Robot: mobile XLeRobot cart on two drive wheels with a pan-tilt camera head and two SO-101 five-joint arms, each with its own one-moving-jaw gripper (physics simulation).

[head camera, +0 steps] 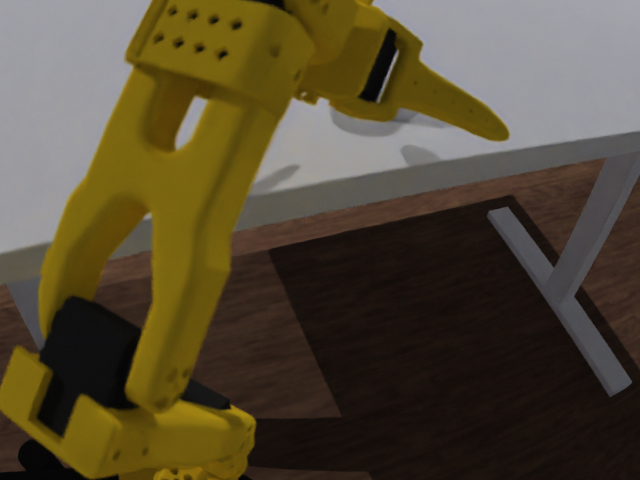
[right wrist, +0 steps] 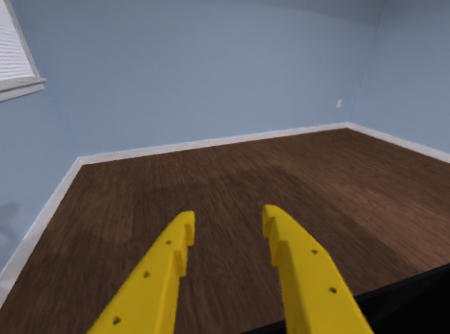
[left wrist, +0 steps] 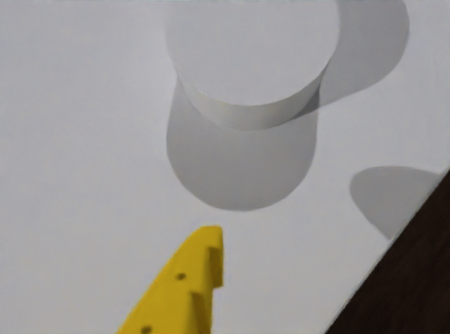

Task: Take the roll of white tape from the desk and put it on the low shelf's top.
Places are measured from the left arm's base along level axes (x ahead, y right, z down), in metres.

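Pixels of known places: left hand, tool point: (head camera: 344, 89) (left wrist: 222, 247); right hand, tool point: (right wrist: 193, 223).
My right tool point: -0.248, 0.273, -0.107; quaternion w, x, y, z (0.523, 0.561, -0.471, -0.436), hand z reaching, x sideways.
Note:
Behind a point stands the place of what it marks, as x, y, z.
The roll of white tape (head camera: 369, 126) (left wrist: 252, 55) {0.167, -0.192, -0.198} lies flat on the white desk (head camera: 542, 67) {0.348, -0.254, -0.175} (left wrist: 75, 150) {0.111, -0.217, -0.175}. In the left wrist view it is at the top middle, cut off by the picture's top. In the head view my left gripper covers most of it. My left gripper is open and empty. Its notched jaw (left wrist: 192, 280) points towards the roll, apart from it. Its swung-out moving jaw (head camera: 454, 103) {0.152, -0.079, -0.255} shows in the head view. My right gripper (right wrist: 229, 212) {-0.248, 0.273, -0.107} is open and empty, its two jaws a small gap apart, over the floor in the picture. The low shelf does not show.
The desk's front edge (head camera: 439, 175) {0.187, -0.131, -0.164} runs below the roll in the head view. A grey desk leg with a foot bar (head camera: 589, 335) stands at the right. The right wrist view shows blue walls (right wrist: 200, 75) {-2.352, 0.012, -0.031}, a window at the upper left and wooden floor (right wrist: 225, 175) {-1.643, -0.087, 0.775}.

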